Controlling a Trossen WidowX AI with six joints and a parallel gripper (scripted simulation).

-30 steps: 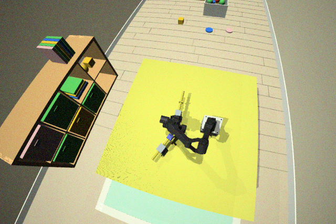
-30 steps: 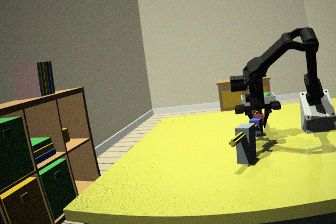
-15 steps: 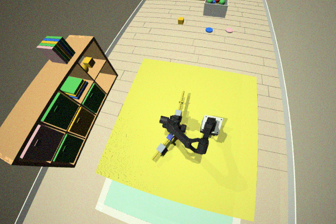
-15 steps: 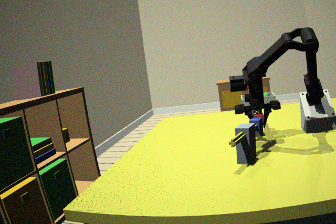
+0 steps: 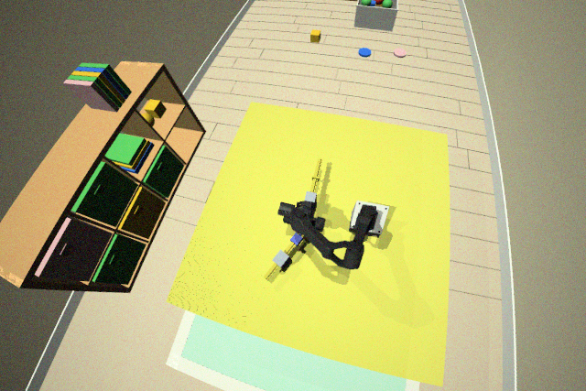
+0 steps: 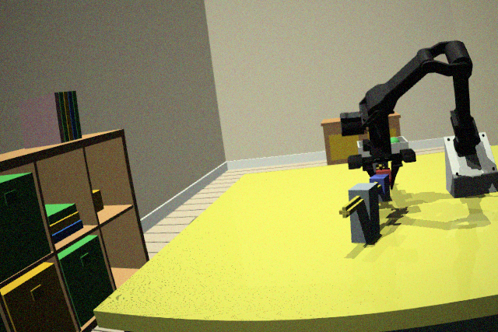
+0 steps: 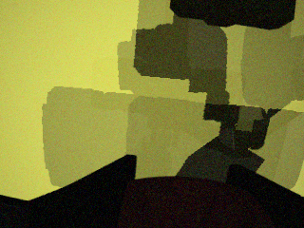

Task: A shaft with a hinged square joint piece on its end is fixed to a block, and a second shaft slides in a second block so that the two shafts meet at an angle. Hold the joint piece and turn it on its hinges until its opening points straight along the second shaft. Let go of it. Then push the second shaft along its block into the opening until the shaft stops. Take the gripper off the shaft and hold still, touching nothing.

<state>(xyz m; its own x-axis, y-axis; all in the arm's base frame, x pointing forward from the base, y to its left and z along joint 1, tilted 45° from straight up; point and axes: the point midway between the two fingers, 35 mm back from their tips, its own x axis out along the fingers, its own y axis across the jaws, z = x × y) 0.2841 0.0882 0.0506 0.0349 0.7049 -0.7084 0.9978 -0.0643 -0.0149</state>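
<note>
Now: the red joint piece 4 cm above my gripper tip and 2 cm to the left of it.
</note>
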